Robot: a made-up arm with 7 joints. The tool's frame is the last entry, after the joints. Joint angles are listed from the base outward. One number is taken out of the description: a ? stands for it. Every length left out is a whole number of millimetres.
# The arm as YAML. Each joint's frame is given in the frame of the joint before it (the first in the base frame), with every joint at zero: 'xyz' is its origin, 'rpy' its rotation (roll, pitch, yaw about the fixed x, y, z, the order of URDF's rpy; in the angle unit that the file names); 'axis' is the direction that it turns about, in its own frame. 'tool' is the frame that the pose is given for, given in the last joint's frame.
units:
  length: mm
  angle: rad
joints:
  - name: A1
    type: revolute
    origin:
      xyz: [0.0, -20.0, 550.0]
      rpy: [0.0, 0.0, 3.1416]
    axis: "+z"
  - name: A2
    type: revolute
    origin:
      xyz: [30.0, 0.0, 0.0]
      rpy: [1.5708, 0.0, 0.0]
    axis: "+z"
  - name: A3
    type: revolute
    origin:
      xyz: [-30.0, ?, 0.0]
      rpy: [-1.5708, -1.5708, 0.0]
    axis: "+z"
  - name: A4
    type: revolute
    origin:
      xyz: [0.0, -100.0, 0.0]
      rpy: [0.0, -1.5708, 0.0]
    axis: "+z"
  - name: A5
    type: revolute
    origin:
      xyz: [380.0, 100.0, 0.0]
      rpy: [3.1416, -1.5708, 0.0]
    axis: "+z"
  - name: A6
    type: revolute
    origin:
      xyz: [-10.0, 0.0, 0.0]
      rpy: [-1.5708, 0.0, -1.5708]
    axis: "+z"
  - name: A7
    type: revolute
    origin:
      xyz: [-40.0, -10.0, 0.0]
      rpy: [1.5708, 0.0, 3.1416]
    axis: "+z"
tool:
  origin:
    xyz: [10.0, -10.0, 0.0]
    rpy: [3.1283, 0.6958, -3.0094]
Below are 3 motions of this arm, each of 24 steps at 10 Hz.
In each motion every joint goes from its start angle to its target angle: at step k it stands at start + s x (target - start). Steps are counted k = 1, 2, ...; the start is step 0. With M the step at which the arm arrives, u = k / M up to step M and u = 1 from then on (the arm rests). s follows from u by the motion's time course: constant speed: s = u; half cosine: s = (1 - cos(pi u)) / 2; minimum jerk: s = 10 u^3 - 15 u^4 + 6 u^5.
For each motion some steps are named. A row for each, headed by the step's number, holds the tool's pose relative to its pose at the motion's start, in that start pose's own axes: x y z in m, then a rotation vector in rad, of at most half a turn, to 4 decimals.
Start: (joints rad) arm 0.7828 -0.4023 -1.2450 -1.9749 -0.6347 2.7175 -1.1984
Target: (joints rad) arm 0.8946 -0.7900 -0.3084 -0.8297 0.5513 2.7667 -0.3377
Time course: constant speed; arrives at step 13
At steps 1, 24:
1: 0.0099 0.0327 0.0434 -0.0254 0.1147 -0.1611
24: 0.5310 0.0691 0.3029 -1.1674 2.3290 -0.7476

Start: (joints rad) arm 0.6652 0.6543 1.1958 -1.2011 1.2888 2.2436 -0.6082
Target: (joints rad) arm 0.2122 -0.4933 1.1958 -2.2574 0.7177 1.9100 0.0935
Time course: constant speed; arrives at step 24
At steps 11, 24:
11: 0.0216 -0.0301 -0.1168 0.4608 -0.3253 -0.5136
24: 0.1277 0.0605 -0.1120 0.9771 -0.1557 -1.4812

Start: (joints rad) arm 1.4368 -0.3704 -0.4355 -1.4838 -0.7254 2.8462 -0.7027
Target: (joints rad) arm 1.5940 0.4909 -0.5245 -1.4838 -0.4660 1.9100 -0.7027
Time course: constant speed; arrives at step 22
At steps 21, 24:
21: -0.1168 -0.4874 -0.1588 -0.4704 -1.0388 0.9926
24: -0.1113 -0.5119 -0.1634 -0.4748 -1.0948 1.0392

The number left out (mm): 260.0
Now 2 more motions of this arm.
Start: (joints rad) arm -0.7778 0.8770 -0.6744 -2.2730 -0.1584 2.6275 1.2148
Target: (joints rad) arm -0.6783 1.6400 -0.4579 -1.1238 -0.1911 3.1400 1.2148
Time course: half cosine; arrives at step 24
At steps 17, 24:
17: 0.1793 -0.1606 -0.0917 -0.3241 0.2984 0.8731
24: 0.2250 -0.1635 -0.1343 -0.4091 0.2839 1.0875

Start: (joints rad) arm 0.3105 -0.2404 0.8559 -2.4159 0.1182 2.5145 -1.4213
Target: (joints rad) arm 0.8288 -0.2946 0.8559 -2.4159 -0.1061 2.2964 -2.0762
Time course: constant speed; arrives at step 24
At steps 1, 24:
1: -0.0057 -0.0045 0.0068 0.0321 -0.0035 0.0460
24: -0.0974 -0.1481 0.1459 0.7840 -0.1173 1.0645

